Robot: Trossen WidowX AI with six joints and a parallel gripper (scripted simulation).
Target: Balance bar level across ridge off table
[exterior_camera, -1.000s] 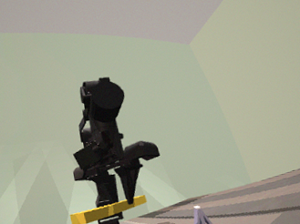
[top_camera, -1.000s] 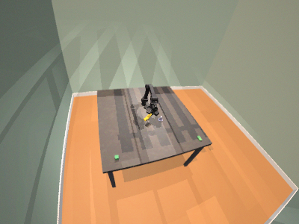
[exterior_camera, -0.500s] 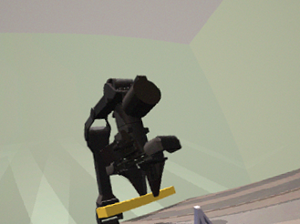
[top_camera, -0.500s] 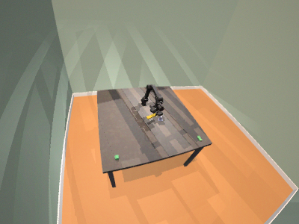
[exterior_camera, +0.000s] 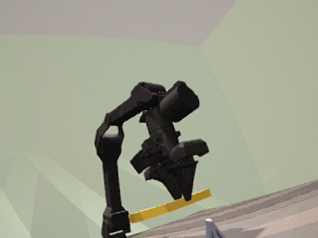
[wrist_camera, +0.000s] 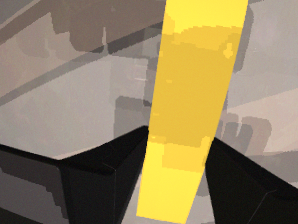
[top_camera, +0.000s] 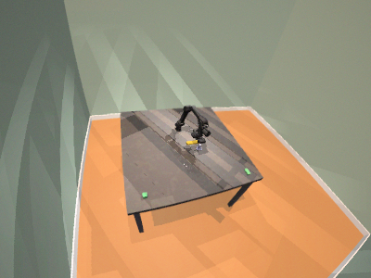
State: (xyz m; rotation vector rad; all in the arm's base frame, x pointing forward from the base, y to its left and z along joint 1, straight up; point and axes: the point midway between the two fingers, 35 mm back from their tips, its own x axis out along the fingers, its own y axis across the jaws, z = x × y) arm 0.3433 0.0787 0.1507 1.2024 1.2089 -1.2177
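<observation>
Right now the yellow bar is 3 cm to the right of my gripper tip. The rest, counted from my gripper tip: small grey ridge stand 9 cm below, 5 cm to the left, 1 cm behind.
</observation>
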